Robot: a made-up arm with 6 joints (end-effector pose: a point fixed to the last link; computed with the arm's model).
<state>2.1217 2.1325 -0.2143 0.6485 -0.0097 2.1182</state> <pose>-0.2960 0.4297 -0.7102 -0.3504 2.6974 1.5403</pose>
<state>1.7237 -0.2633 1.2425 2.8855 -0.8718 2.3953</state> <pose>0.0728 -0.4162 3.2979 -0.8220 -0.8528 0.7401</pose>
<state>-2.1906 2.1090 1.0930 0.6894 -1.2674 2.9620</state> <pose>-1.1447 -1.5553 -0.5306 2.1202 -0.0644 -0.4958</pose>
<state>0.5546 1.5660 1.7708 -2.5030 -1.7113 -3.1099</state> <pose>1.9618 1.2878 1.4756 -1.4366 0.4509 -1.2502</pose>
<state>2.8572 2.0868 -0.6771 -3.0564 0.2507 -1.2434</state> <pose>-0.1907 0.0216 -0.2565 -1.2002 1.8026 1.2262</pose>
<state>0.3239 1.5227 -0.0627 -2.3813 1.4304 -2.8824</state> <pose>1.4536 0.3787 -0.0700 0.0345 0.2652 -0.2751</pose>
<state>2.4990 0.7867 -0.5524 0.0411 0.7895 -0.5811</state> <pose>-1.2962 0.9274 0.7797 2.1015 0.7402 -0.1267</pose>
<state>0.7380 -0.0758 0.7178 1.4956 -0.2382 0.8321</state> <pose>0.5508 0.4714 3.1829 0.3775 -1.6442 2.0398</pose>
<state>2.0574 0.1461 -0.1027 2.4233 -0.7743 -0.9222</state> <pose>-0.6684 1.3293 2.1662 -2.1182 0.7195 -1.8920</pose>
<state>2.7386 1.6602 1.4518 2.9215 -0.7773 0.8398</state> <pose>-2.3627 0.9884 0.9022 0.3034 1.0576 -1.9264</pose>
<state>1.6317 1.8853 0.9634 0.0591 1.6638 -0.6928</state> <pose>-0.1574 2.2505 -0.0433 -2.5343 -0.3575 0.8949</pose>
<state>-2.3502 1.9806 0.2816 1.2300 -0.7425 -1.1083</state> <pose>-0.9734 -0.9428 -0.6994 -1.1920 -0.9142 -2.7448</pose>
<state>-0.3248 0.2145 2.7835 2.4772 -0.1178 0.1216</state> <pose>-0.6534 0.2211 2.6190 2.2955 1.7954 -0.8205</pose>
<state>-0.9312 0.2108 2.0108 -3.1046 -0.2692 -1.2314</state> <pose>-0.0310 0.0702 3.2609 -1.8606 -1.4169 1.6201</pose>
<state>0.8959 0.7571 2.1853 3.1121 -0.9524 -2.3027</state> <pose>0.5314 0.6592 3.0182 -0.4940 1.1369 -0.6590</pose>
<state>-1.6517 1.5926 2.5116 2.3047 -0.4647 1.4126</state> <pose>-0.1594 -1.9232 2.0171 -1.1924 0.5481 -0.5646</pose>
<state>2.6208 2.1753 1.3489 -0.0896 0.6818 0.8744</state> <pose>-1.9107 1.0684 -0.3924 -2.4803 -1.0594 -1.2231</pose>
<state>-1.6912 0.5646 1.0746 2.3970 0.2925 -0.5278</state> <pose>-0.1494 -1.7747 2.7438 -0.4641 -1.1912 0.2813</pose>
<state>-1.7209 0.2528 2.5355 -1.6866 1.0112 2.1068</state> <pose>-0.0273 0.4289 2.8800 1.0405 1.2797 -1.6910</pose>
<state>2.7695 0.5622 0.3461 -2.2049 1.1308 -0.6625</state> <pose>-1.7664 0.7671 1.9011 0.9619 -0.6645 -2.3632</pose>
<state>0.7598 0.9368 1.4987 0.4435 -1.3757 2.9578</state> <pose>1.4775 1.3370 2.3681 0.1965 0.6729 1.9842</pose>
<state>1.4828 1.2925 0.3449 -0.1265 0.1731 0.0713</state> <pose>0.1918 2.2215 0.4814 2.1579 -0.3265 -0.0142</pose>
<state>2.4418 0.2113 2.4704 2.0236 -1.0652 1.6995</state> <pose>0.4372 -0.2900 2.8579 1.4975 -1.7237 1.0852</pose>
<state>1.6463 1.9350 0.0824 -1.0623 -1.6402 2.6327</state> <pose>-0.1949 1.1610 -0.5287 1.2064 2.1145 -0.4176</pose>
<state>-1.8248 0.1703 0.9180 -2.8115 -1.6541 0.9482</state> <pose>-0.1634 -0.9077 3.1171 -2.2412 1.4322 -0.9510</pose>
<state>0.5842 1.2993 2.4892 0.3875 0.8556 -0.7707</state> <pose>1.2105 0.8483 2.4825 -1.5142 0.2146 -0.6753</pose>
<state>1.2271 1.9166 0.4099 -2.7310 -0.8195 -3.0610</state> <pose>0.5324 1.5960 -0.5811 2.2698 -0.1073 0.2455</pose>
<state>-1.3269 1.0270 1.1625 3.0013 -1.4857 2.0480</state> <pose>0.5512 -2.1759 2.0697 -0.9692 1.4593 -1.2094</pose>
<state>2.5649 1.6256 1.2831 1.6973 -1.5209 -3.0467</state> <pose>-2.0137 1.4031 0.7576 -2.5071 0.6091 1.6108</pose>
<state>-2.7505 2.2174 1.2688 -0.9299 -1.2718 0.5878</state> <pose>-1.7218 -0.8487 -0.5829 0.0424 1.2500 1.2720</pose>
